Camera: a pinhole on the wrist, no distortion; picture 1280 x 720 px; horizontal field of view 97.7 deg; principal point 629.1 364.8 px. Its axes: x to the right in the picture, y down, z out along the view. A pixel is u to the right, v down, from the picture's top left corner.
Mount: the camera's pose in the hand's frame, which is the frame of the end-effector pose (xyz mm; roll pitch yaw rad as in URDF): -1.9 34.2 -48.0 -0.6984 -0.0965 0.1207
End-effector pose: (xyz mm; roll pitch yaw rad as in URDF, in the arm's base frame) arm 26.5 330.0 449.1 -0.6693 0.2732 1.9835
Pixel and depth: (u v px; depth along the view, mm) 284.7 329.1 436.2
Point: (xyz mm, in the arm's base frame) -192.0 -97.6 595.0
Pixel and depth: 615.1 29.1 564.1
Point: -411.9 157.6 848.4
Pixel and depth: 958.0 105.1 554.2
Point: -586.9 409.2 679.9
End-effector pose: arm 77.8 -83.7 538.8 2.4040 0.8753 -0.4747
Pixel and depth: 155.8 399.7 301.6
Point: -186.2 -230.9 789.9
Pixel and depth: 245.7 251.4 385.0
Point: -300.7 -247.3 734.8
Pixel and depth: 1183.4 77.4 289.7
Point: -7.7 -377.1 271.1
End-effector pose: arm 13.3 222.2 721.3 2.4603 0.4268 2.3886
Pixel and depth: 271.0 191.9 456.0
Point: 550.3 220.7 714.5
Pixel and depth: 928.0 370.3 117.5
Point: 56.1 346.7 737.4
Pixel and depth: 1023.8 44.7 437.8
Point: 219.7 603.9 371.9
